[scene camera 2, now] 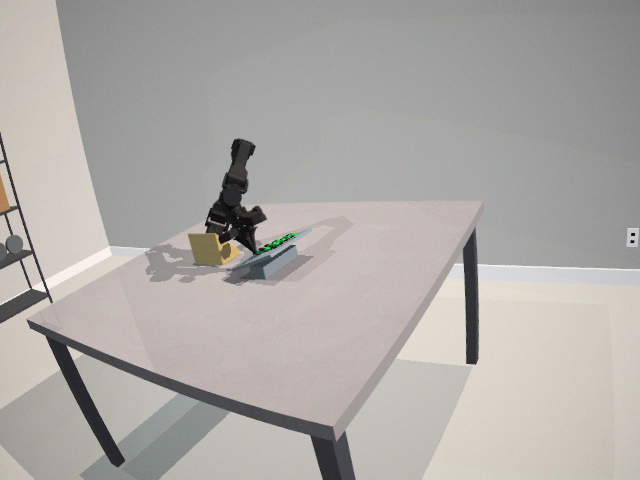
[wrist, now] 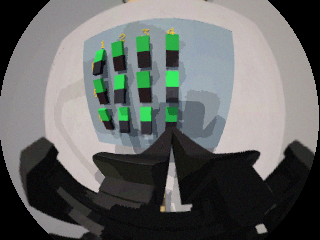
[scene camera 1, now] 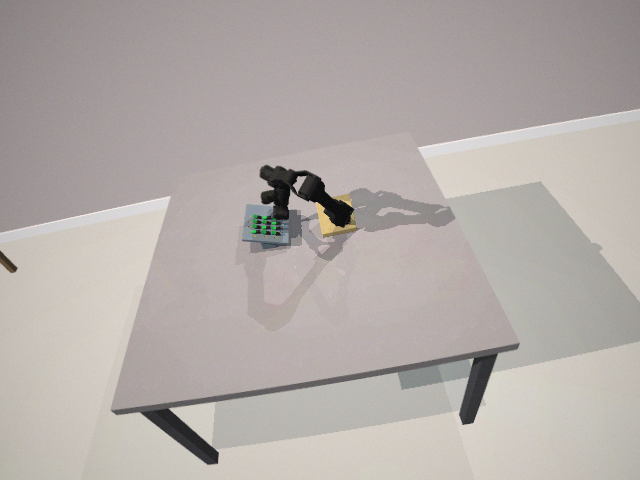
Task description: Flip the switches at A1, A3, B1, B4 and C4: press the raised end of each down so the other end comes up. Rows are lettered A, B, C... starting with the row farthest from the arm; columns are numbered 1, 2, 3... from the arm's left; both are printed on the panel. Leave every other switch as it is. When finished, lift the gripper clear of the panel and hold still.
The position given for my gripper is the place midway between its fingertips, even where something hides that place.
Note:
I see my gripper (scene camera 2: 255,252).
My gripper also shows in the wrist view (wrist: 171,130).

